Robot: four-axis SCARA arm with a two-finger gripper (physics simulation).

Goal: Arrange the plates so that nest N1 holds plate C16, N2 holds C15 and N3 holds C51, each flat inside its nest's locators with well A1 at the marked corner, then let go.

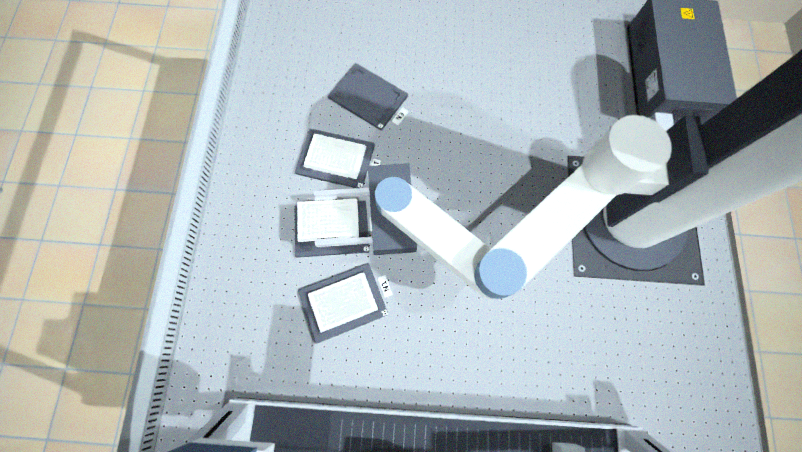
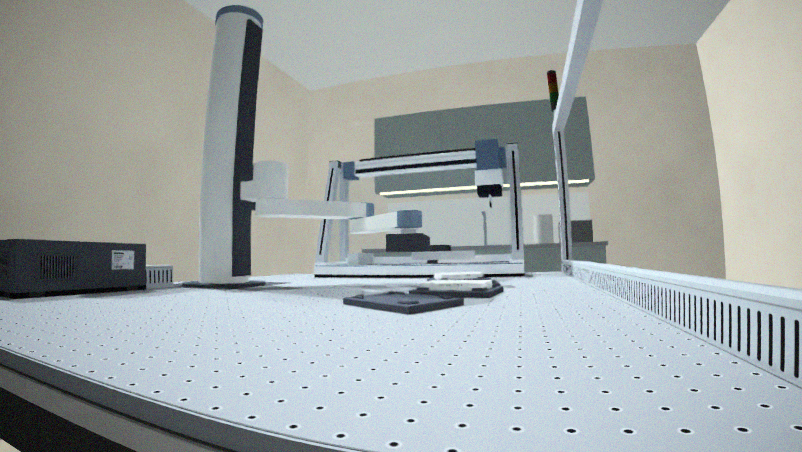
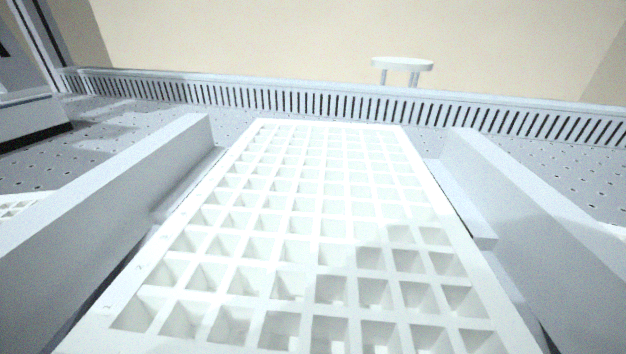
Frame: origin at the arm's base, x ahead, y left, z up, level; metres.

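Seen in the pictures: gripper, fingertip midpoint: (image 1: pixel 315 218) (image 2: pixel 474 254) (image 3: pixel 324 142); arm's base, link origin: (image 1: pixel 630 219).
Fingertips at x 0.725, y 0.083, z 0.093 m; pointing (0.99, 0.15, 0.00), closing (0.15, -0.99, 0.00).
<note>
Pixels of each thing's top centre, then the offset from my fingertips to it. "spot": a spot on its surface instead.
- white multiwell plate, top centre: (image 3: pixel 321 180) (image 1: pixel 327 218) (image 2: pixel 464 256) dz -0.004, dx -0.025, dy -0.004 m
- dark nest, top centre: (image 1: pixel 330 227) dz -0.063, dx -0.024, dy -0.003 m
- second white plate, top centre: (image 1: pixel 342 301) (image 2: pixel 458 273) dz -0.054, dx -0.068, dy +0.161 m
- nest N1, surface spot: (image 1: pixel 311 331) spot: dz -0.080, dx -0.007, dy +0.226 m
- third white plate, top centre: (image 2: pixel 457 281) (image 1: pixel 334 154) dz -0.054, dx -0.014, dy -0.177 m
- Nest N3, top centre: (image 2: pixel 401 295) (image 1: pixel 368 93) dz -0.064, dx -0.076, dy -0.355 m
My gripper (image 1: pixel 317 218) (image 3: pixel 324 142) is shut on a white multiwell plate (image 1: pixel 327 220) (image 2: pixel 457 275) (image 3: pixel 320 200), held by its long sides. This plate looks level and slightly above a dark nest (image 1: pixel 331 249), whose label is hidden by the gripper. A second white plate (image 1: pixel 342 303) (image 3: pixel 20 202) lies in nest N1 (image 1: pixel 311 331). A third white plate (image 1: pixel 335 156) (image 2: pixel 460 284) lies in another dark nest (image 1: pixel 367 154) (image 2: pixel 494 290) with a partly covered label. Nest N3 (image 1: pixel 367 95) (image 2: pixel 407 303) is empty. The plate codes cannot be read.
A slotted rail (image 1: pixel 196 185) (image 2: pixel 685 320) (image 3: pixel 320 102) runs along the table edge beyond the nests. A gantry frame (image 1: pixel 438 411) (image 2: pixel 421 270) stands beyond the N1 side. A dark box (image 1: pixel 687 61) (image 2: pixel 73 266) stands near the arm's column (image 2: pixel 221 145).
</note>
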